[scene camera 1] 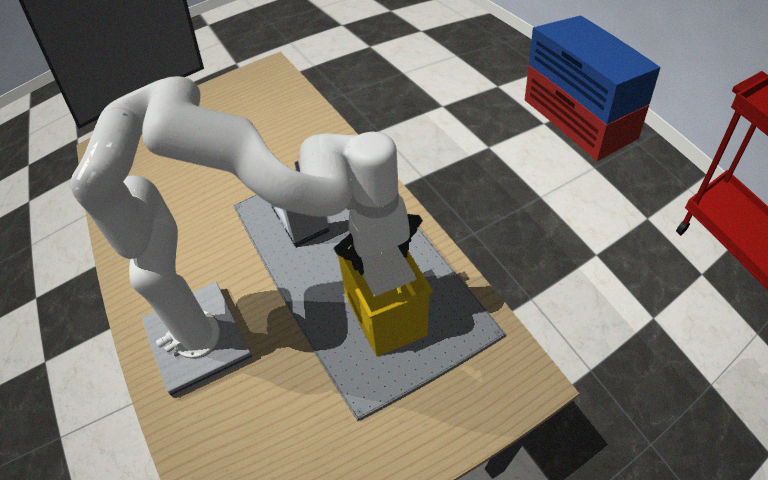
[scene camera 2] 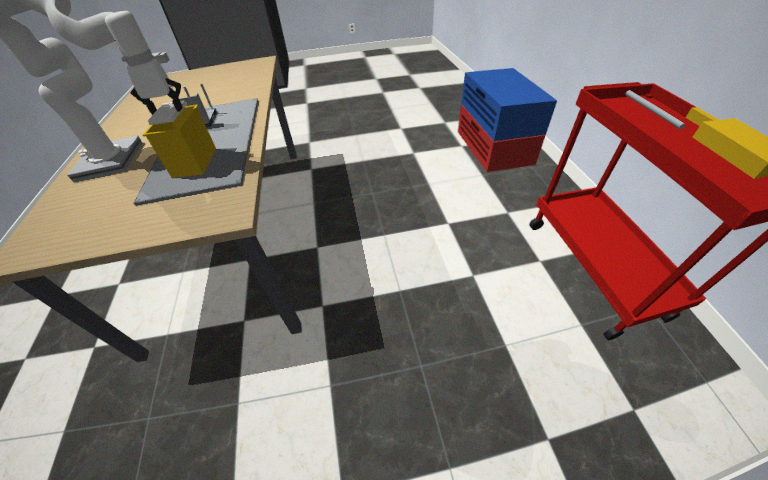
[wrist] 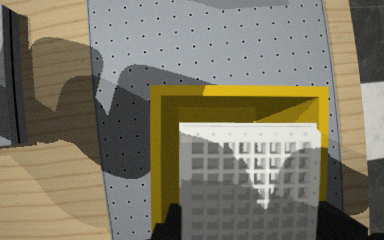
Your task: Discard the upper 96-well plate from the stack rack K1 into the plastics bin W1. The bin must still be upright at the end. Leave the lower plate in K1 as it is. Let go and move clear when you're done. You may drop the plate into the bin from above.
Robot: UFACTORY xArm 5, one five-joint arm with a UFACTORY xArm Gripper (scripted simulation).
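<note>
My gripper (scene camera 1: 381, 260) is visible, in scene camera 2 as well (scene camera 2: 167, 111). Also seen: a yellow plastics bin (scene camera 1: 403, 322), which scene camera 2 (scene camera 2: 186, 150) and the wrist view (wrist: 169, 104) show too.
</note>
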